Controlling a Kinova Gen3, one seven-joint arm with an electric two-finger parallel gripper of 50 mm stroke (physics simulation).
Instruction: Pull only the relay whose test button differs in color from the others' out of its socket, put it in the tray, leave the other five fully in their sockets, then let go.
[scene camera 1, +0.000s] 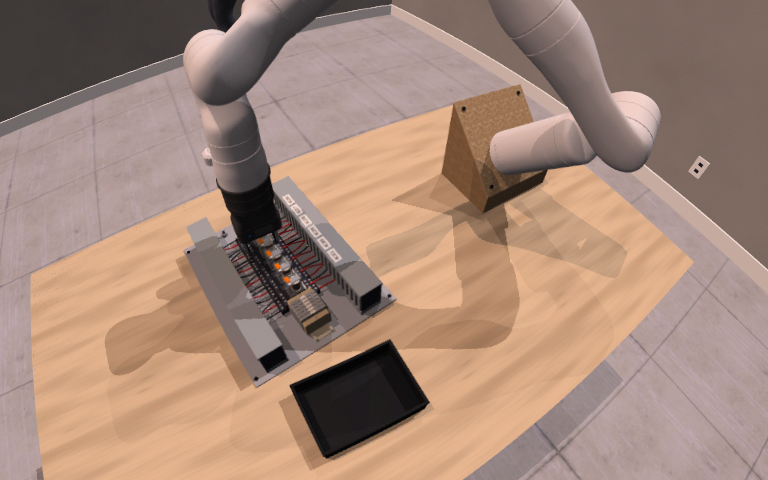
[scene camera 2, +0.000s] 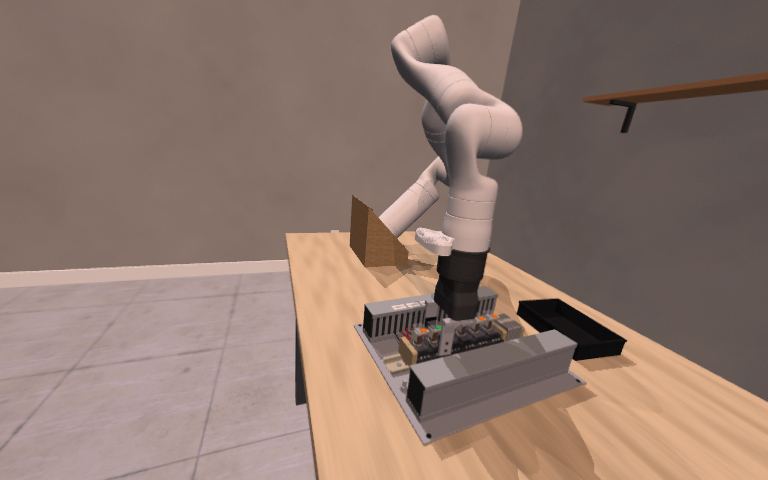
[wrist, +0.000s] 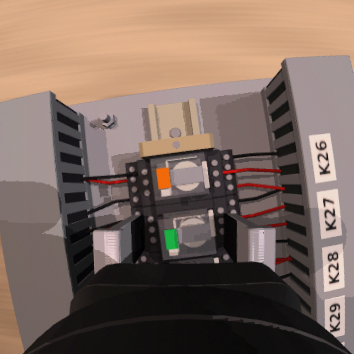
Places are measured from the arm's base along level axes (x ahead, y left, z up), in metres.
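Where they show: gripper, fingertip midpoint: (scene camera 1: 260, 242) (scene camera 2: 435, 343) (wrist: 183, 231); arm's base at its link origin: (scene camera 1: 506, 153) (scene camera 2: 386, 229).
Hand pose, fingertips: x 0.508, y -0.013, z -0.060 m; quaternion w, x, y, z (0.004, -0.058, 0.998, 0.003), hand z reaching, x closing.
Each offset is from my fingertips to the top centre of the thing. "*": to the spot under its first point.
The relay with the green test button @[dx -0.002, dy -0.003, dz +0.037 m] (wrist: 190, 235) (scene camera 2: 437, 332) sits in its socket, second from the rail-end stop. A relay with an orange button @[dx +0.005, dy -0.033, dz +0.037 m] (wrist: 187, 175) (scene camera 2: 420, 336) sits beside it at the row's end. Several more orange-button relays @[dx -0.022, dy +0.087, dz +0.037 m] (scene camera 1: 282, 264) sit in the row in scene camera 1. My gripper (wrist: 183, 231) (scene camera 2: 440, 333) is open, pointing down, with its fingers on either side of the green-button relay and a gap on each side in the wrist view. Its fingertips are hidden in scene camera 1. The black tray @[dx -0.056, dy +0.318, dz +0.003 m] (scene camera 1: 356, 401) (scene camera 2: 600, 348) stands empty beside the panel.
Tall grey slotted ducts @[dx +0.071, dy +0.075, dz +0.030 m] (scene camera 1: 370, 277) (scene camera 2: 492, 367) (wrist: 30, 150) run along both sides of the relay row. Red and black wires @[* dx -0.049, dy -0.044, dz -0.030 m] (wrist: 255, 171) link the sockets to the ducts. A terminal block @[dx -0.041, dy +0.168, dz +0.014 m] (scene camera 1: 308, 310) stands at the row's tray end. A wooden wedge stand (scene camera 1: 467, 164) (scene camera 2: 376, 243) is farther back.
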